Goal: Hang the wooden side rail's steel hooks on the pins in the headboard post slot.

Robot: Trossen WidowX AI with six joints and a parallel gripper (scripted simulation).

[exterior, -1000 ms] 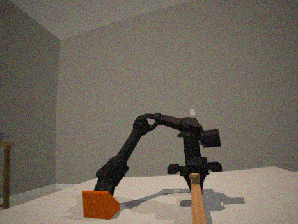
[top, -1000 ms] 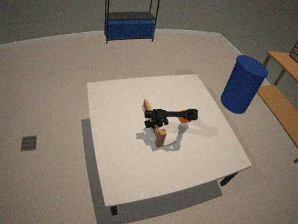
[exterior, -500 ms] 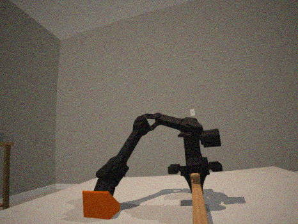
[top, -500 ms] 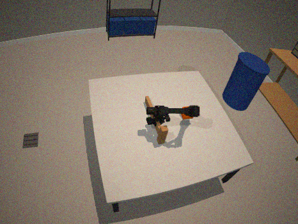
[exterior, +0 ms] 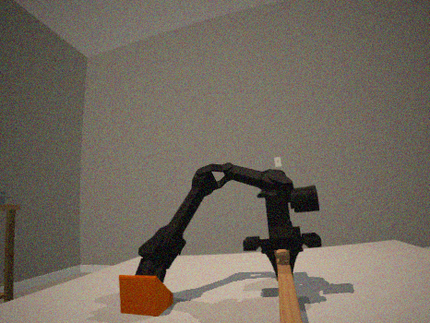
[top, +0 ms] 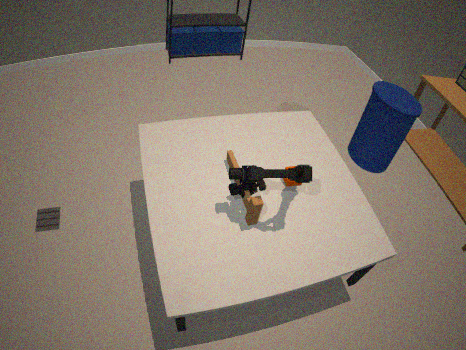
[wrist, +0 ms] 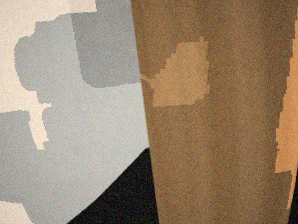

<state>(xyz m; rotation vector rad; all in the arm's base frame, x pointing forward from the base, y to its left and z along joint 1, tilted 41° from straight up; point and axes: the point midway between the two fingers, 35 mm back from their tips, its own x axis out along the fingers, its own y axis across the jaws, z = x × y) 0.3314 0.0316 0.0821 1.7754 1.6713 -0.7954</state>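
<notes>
My gripper tip is now 1 cm short of the headboard post, 13 cm to the right of it and 4 cm below it.
</notes>
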